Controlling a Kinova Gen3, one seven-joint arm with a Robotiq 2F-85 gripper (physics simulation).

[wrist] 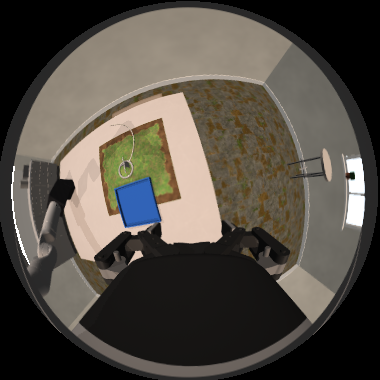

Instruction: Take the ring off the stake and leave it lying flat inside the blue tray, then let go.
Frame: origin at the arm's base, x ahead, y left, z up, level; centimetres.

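Seen in the pictures: gripper, fingertip midpoint: [190, 228]; arm's base, origin of the base link: [54, 206].
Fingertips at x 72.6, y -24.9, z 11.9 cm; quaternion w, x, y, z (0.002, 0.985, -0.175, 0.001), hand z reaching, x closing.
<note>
Pixels of each thing's top centre, then the offset from my fingertips to it. "spot": a spot on its surface instead. Level surfaces: height alone.
- thin pale ring, surface spot: [125, 177] spot: dx -23.4, dy +20.6, dz -30.1 cm
- stake, middle of its top: [122, 163] dx -21.2, dy +25.8, dz -26.7 cm
- blue tray, middle of its top: [134, 204] dx -22.9, dy +7.6, dz -28.7 cm
- green mat, its level: dz -30.9 cm
- pale table, its level: dz -30.9 cm
A thin pale ring [125, 177] shows on the green mat in the wrist view, around a small dark upright piece that looks like the stake [126, 164]. A pale curved line runs from there up the mat; whether it belongs to the stake is too small to tell. The blue tray [138, 203] lies close to the ring, overlapping the mat's lower edge, and looks empty. My gripper [190, 228] is open, its fingers wide apart with nothing between them. It hangs above the table's near right side, to the right of the tray and apart from the ring.
The green mat [151, 144] with a brown border lies on the pale table [192, 195]. A dark and grey arm-like object [50, 220] stands at the table's left edge. A round-topped stool [326, 165] stands far right, near a window [355, 207].
</note>
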